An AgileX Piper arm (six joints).
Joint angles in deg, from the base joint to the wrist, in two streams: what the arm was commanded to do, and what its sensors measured. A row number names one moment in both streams.
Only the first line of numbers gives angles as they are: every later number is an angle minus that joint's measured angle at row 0.
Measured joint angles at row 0:
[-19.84, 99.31, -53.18, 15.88, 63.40, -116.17]
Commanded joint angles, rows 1 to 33:
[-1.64, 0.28, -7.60, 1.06, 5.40, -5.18]
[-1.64, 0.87, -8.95, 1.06, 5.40, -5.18]
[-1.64, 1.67, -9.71, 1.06, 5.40, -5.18]
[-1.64, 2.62, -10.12, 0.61, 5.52, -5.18]
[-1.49, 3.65, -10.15, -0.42, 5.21, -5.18]
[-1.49, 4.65, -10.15, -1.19, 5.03, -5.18]
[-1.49, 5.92, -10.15, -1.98, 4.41, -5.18]
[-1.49, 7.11, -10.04, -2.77, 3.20, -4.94]
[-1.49, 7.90, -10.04, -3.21, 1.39, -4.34]
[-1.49, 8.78, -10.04, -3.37, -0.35, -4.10]
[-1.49, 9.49, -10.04, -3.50, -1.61, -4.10]
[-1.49, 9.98, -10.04, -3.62, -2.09, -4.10]
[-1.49, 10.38, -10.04, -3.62, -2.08, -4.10]
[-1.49, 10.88, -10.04, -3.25, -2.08, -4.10]
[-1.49, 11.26, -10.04, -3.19, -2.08, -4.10]
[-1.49, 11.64, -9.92, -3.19, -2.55, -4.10]
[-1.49, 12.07, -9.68, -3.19, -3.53, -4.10]
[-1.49, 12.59, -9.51, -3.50, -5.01, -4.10]
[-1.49, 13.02, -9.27, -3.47, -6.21, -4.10]
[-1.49, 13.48, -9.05, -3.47, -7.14, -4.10]
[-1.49, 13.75, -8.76, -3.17, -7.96, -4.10]
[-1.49, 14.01, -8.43, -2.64, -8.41, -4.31]
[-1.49, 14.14, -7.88, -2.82, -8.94, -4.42]
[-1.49, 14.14, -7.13, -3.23, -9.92, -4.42]
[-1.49, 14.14, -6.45, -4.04, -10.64, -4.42]
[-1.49, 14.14, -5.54, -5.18, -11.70, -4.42]
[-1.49, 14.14, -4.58, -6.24, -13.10, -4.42]
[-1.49, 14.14, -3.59, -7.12, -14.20, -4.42]
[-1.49, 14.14, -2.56, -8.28, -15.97, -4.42]
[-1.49, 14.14, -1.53, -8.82, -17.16, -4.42]
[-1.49, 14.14, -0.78, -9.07, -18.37, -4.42]
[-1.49, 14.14, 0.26, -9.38, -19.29, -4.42]
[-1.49, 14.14, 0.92, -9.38, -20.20, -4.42]
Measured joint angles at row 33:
[-1.19, 12.15, -2.98, -3.97, -15.33, -3.93]
